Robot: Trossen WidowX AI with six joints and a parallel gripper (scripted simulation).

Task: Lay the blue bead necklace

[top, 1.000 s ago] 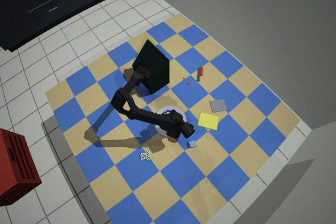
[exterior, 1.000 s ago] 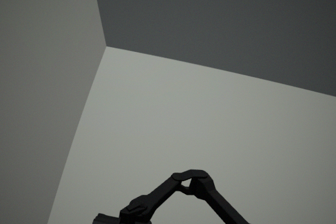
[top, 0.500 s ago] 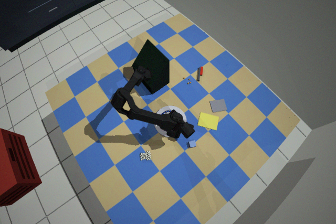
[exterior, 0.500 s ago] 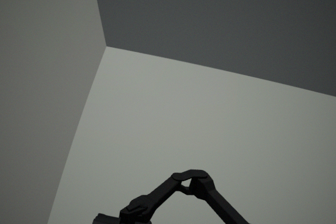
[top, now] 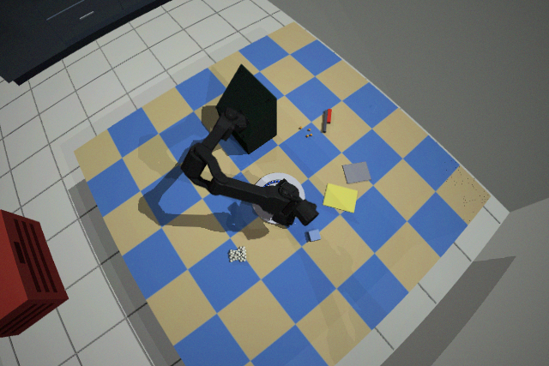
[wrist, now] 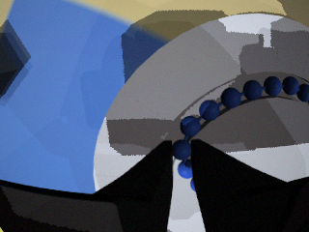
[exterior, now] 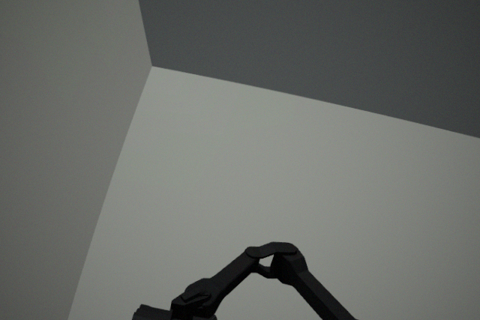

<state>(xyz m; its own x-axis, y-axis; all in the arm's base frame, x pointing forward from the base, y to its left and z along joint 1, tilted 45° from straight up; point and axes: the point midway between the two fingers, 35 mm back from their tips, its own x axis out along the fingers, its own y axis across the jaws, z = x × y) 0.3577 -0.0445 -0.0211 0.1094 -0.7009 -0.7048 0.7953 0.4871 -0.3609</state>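
Right now my gripper tip is 60 mm past the round white bead board and 10 mm above it. From my gripper tip the other things lie so: small blue cube 130 mm ahead, 30 mm to the left, 10 mm below; grey square 320 mm to the left, 20 mm ahead, 10 mm below; yellow pad 200 mm to the left, 70 mm ahead, 10 mm below.
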